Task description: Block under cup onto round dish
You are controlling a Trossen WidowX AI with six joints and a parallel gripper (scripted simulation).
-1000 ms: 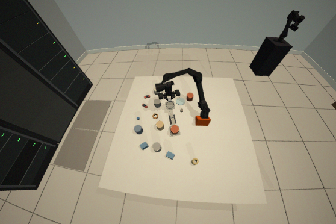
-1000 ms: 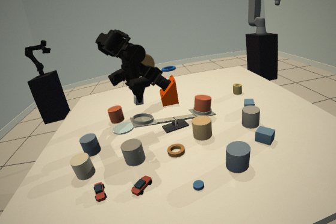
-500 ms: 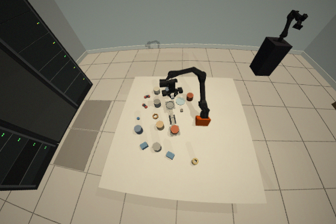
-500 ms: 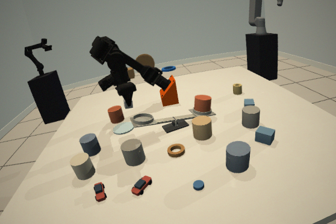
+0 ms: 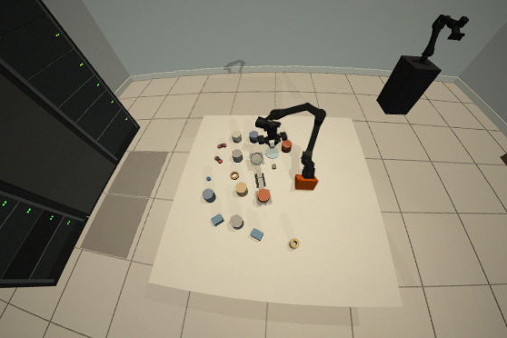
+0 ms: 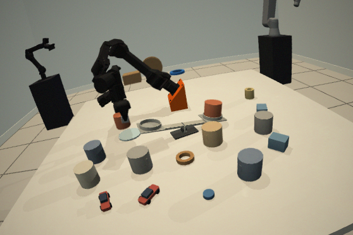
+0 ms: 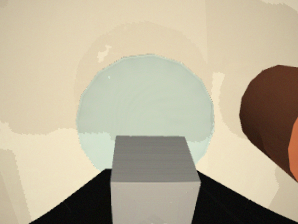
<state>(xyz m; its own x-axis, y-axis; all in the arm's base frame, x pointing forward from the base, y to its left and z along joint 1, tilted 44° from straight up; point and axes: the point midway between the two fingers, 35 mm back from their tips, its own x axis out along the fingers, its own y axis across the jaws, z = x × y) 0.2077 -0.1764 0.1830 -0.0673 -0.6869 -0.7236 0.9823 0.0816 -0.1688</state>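
My gripper tip is 7 cm above the round dish. Round my gripper tip: grey block (1 cm above).
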